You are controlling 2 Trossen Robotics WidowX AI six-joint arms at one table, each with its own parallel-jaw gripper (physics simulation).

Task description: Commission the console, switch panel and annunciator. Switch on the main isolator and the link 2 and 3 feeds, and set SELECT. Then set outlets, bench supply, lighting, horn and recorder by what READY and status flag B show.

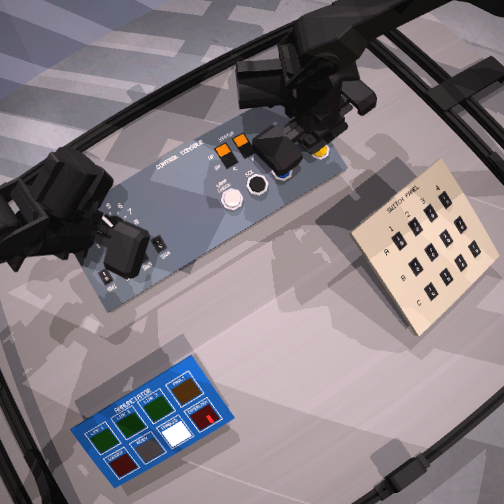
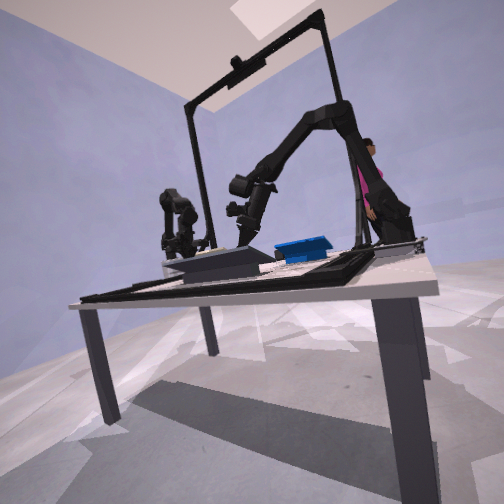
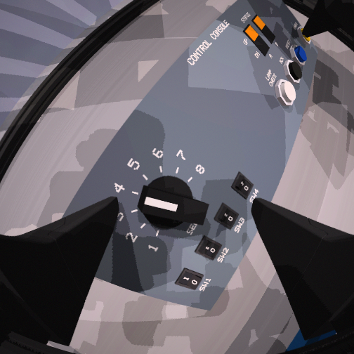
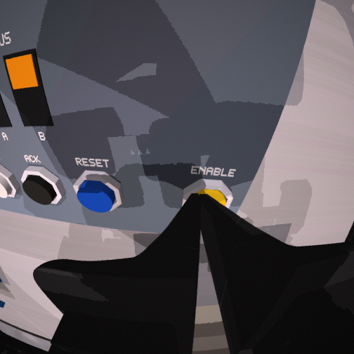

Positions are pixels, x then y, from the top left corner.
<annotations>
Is the left gripper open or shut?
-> Open.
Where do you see a blue RESET button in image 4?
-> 94, 195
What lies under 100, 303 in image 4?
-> The right gripper.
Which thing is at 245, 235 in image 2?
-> The left gripper.
</annotations>
